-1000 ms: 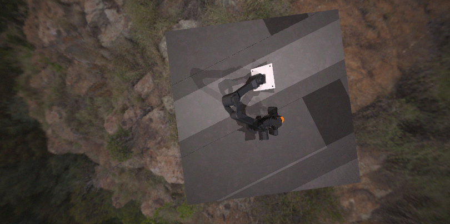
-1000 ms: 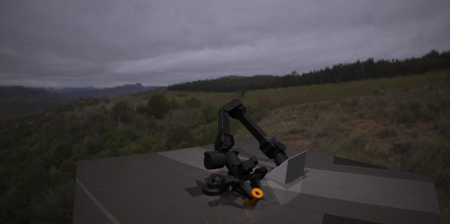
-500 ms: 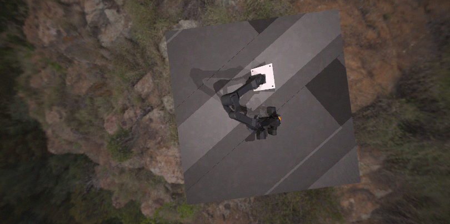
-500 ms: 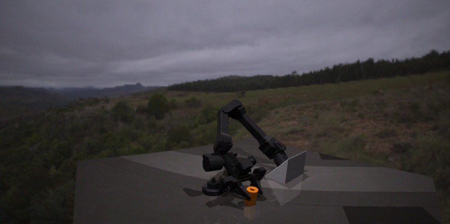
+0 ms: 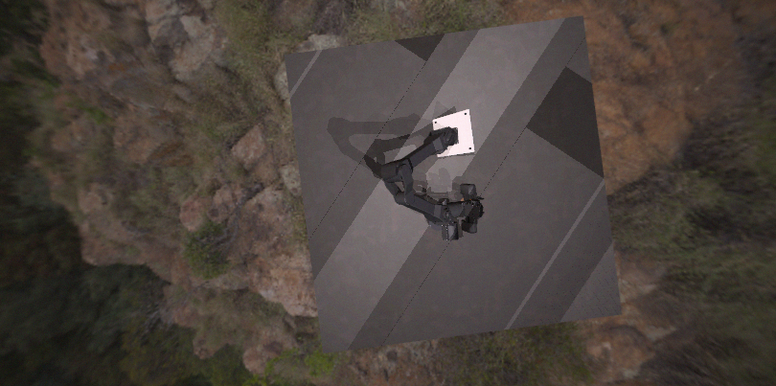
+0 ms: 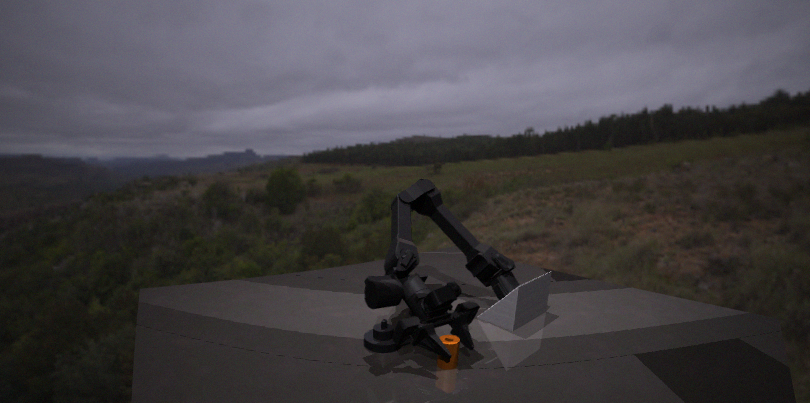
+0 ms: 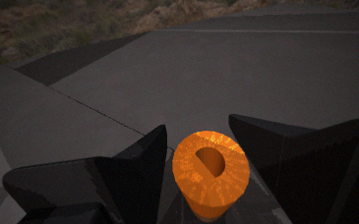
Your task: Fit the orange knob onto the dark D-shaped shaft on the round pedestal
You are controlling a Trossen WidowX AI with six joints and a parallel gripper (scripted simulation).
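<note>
Right now the orange knob is 40 mm to the right of my gripper tip and 20 mm below it. Also, from my gripper tip: round dark pedestal: 50 mm ahead, 180 mm to the right, 10 mm below.
</note>
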